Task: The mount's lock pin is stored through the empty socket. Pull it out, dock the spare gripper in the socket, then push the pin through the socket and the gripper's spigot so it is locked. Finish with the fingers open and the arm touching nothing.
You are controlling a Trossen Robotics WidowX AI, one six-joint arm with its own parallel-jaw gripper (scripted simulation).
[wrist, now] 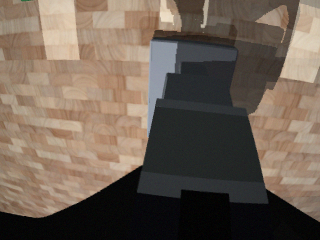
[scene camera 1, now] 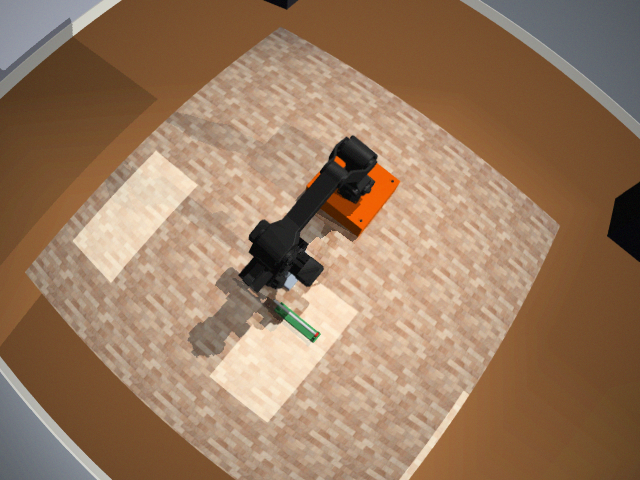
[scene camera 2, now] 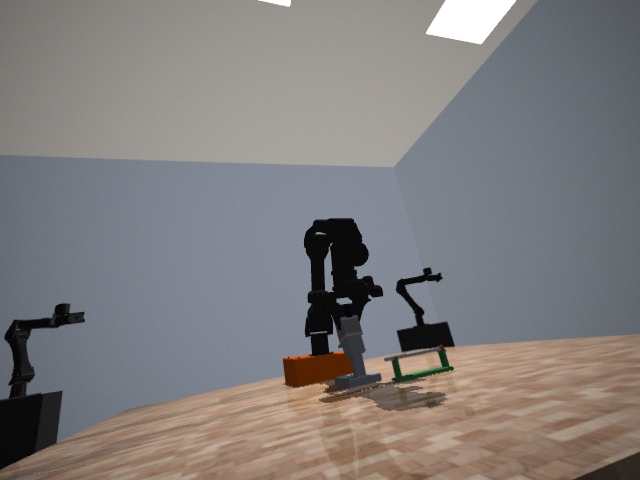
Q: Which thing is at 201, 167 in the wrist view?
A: A spare gripper.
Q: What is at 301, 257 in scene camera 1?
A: My gripper.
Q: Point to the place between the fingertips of my gripper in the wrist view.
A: At 192, 179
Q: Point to a grey mount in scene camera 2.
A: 353, 347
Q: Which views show my gripper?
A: The wrist view, scene camera 1 and scene camera 2: all of them.
